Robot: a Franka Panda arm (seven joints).
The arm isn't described. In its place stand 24 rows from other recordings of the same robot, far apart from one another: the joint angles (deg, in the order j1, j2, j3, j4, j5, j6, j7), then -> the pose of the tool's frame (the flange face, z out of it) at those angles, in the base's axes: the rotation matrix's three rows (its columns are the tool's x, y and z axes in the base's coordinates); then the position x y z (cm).
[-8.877, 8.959, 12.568, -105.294, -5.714, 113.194, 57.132] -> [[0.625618 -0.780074 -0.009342], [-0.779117 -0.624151 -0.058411], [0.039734 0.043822 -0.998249]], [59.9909 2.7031 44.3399]
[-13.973, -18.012, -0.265, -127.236, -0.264, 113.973, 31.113] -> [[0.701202 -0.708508 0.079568], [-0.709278 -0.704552 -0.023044], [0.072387 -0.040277 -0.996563]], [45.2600 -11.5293 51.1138]
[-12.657, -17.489, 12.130, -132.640, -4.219, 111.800, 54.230] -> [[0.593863 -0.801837 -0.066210], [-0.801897 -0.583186 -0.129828], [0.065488 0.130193 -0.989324]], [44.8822 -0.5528 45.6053]
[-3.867, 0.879, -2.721, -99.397, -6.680, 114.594, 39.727] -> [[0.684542 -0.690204 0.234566], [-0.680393 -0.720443 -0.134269], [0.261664 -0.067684 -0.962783]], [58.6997 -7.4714 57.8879]
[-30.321, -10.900, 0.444, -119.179, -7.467, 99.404, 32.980] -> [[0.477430 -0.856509 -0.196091], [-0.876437 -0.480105 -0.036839], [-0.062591 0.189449 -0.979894]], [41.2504 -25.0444 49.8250]
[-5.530, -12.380, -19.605, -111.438, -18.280, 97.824, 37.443] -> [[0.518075 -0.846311 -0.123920], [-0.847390 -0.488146 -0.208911], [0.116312 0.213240 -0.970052]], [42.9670 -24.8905 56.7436]
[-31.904, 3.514, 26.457, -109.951, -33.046, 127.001, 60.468] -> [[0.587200 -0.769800 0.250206], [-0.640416 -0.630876 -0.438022], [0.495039 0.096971 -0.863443]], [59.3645 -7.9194 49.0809]
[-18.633, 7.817, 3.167, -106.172, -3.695, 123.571, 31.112] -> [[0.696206 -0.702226 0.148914], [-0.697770 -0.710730 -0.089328], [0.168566 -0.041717 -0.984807]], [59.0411 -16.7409 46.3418]
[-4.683, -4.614, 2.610, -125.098, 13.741, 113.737, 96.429] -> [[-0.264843 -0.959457 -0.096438], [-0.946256 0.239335 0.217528], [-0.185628 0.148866 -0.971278]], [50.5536 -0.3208 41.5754]
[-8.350, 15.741, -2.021, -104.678, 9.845, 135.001, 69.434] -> [[0.080394 -0.958643 0.273020], [-0.995814 -0.065296 0.063959], [-0.043486 -0.277019 -0.959880]], [64.0311 -11.3223 41.0337]
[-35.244, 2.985, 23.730, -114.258, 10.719, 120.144, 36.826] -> [[0.597877 -0.795709 0.096907], [-0.798029 -0.579476 0.165402], [-0.075457 -0.176224 -0.981454]], [56.1011 -10.7746 44.2860]
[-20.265, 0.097, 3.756, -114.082, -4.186, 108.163, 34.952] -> [[0.640609 -0.758564 -0.119164], [-0.766338 -0.641377 -0.036906], [-0.048433 0.114963 -0.992188]], [51.9569 -15.9658 45.1388]
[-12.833, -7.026, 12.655, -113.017, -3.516, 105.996, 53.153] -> [[0.609534 -0.792755 -0.002763], [-0.789988 -0.607108 -0.085671], [0.066238 0.054402 -0.996320]], [52.3701 -0.2226 52.1906]
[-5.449, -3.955, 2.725, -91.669, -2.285, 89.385, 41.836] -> [[0.711082 -0.702592 0.026963], [-0.701298 -0.711479 -0.044478], [0.050433 0.012718 -0.998646]], [53.1256 -2.8613 64.7357]
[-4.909, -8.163, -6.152, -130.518, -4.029, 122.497, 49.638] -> [[0.522954 -0.852342 -0.005672], [-0.851668 -0.522249 -0.043785], [0.034358 0.027729 -0.999025]], [48.3835 -9.8381 41.4555]
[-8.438, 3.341, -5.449, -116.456, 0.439, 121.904, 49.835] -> [[0.439020 -0.897748 0.036193], [-0.898182 -0.439552 -0.007939], [0.023036 -0.029023 -0.999313]], [55.0508 -13.5160 42.0882]
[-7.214, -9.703, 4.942, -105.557, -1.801, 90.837, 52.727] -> [[0.572811 -0.814752 -0.089817], [-0.819513 -0.571502 -0.042242], [-0.016914 0.097803 -0.995062]], [49.6540 -1.9948 58.6769]
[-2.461, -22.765, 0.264, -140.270, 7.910, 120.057, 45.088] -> [[0.629234 -0.775418 0.052830], [-0.775148 -0.621153 0.115386], [-0.056657 -0.113555 -0.991915]], [42.5332 -0.9578 44.9561]
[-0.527, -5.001, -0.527, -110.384, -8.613, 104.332, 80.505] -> [[0.186167 -0.982352 -0.018094], [-0.972755 -0.181695 -0.143998], [0.138169 0.044409 -0.989413]], [53.2717 -2.2201 52.4952]
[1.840, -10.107, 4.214, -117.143, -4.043, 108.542, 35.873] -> [[0.876502 -0.480147 0.034678], [-0.476698 -0.875732 -0.076501], [0.067100 0.050522 -0.996466]], [50.5525 5.0254 52.0291]
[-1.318, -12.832, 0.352, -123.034, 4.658, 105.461, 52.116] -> [[0.575946 -0.813541 -0.080236], [-0.810009 -0.581168 0.078290], [-0.110323 0.019901 -0.993697]], [47.8116 -0.1449 49.0577]
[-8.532, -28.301, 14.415, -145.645, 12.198, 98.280, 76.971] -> [[0.186794 -0.923528 -0.334968], [-0.971837 -0.223577 0.074474], [-0.143670 0.311623 -0.939282]], [34.9010 5.5017 41.1688]
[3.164, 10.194, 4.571, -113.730, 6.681, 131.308, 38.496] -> [[0.817731 -0.563537 0.117225], [-0.574898 -0.809672 0.117996], [0.028419 -0.163881 -0.986071]], [59.7252 8.2176 38.9247]
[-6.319, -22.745, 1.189, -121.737, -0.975, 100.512, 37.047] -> [[0.741563 -0.670450 0.024109], [-0.669915 -0.741945 -0.027056], [0.036027 0.003913 -0.999343]], [43.5136 -3.9361 57.3147]
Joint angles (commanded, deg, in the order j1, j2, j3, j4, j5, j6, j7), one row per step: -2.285 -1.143 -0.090 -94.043 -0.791 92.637 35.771; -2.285 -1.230 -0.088 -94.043 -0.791 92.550 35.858; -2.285 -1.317 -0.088 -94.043 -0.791 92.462 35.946; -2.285 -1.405 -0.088 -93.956 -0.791 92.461 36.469; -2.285 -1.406 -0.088 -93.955 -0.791 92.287 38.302; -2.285 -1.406 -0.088 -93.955 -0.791 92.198 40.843; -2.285 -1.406 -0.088 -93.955 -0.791 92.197 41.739; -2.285 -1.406 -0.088 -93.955 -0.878 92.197 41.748; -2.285 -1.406 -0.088 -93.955 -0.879 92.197 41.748; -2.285 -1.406 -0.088 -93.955 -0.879 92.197 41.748; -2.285 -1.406 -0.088 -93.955 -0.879 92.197 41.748; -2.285 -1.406 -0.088 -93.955 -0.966 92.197 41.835; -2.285 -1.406 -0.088 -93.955 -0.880 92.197 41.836; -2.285 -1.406 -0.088 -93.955 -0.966 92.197 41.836
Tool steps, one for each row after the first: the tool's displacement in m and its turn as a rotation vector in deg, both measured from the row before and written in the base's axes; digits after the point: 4 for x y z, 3 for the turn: -0.0006 0.0000 0.0007 0.000 -0.001 -0.086; -0.0006 0.0000 0.0007 0.000 0.000 -0.089; -0.0004 0.0000 0.0016 -0.009 -0.181 -0.523; -0.0003 0.0000 -0.0002 0.000 0.147 -1.835; -0.0002 0.0000 -0.0001 -0.011 0.055 -2.542; 0.0000 0.0000 0.0000 -0.006 -0.011 -0.896; 0.0000 -0.0002 0.0000 -0.087 0.003 -0.005; 0.0000 0.0000 0.0000 -0.001 0.000 0.000; 0.0000 0.0000 0.0000 0.000 0.000 0.000; 0.0000 0.0000 0.0000 0.000 0.000 0.000; 0.0000 -0.0002 0.0000 -0.087 0.002 -0.083; 0.0000 0.0002 0.0000 0.086 -0.004 -0.005; 0.0000 -0.0002 0.0000 -0.086 0.004 0.004
